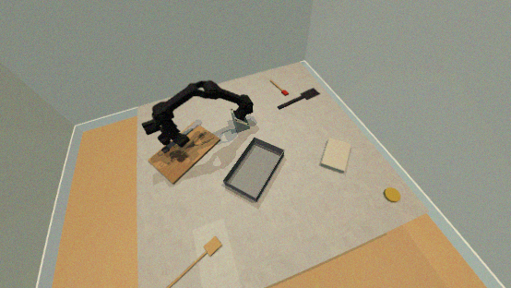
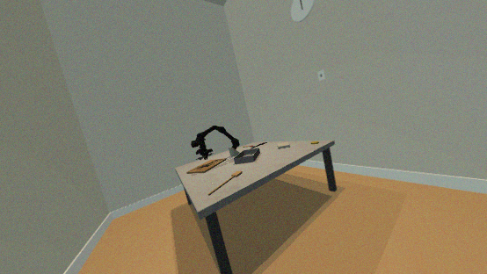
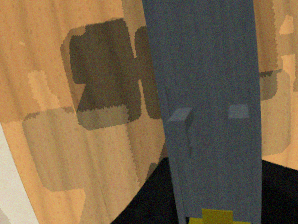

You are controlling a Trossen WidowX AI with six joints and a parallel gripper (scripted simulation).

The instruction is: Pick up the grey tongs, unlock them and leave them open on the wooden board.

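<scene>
The wooden board lies 7 cm below my gripper tip. Also, from my gripper tip: yellow lock piece (4 cm above); black spatula (10 cm behind, 83 cm to the left, 7 cm below); roasting tin (29 cm ahead, 34 cm to the left, 5 cm below).
</scene>
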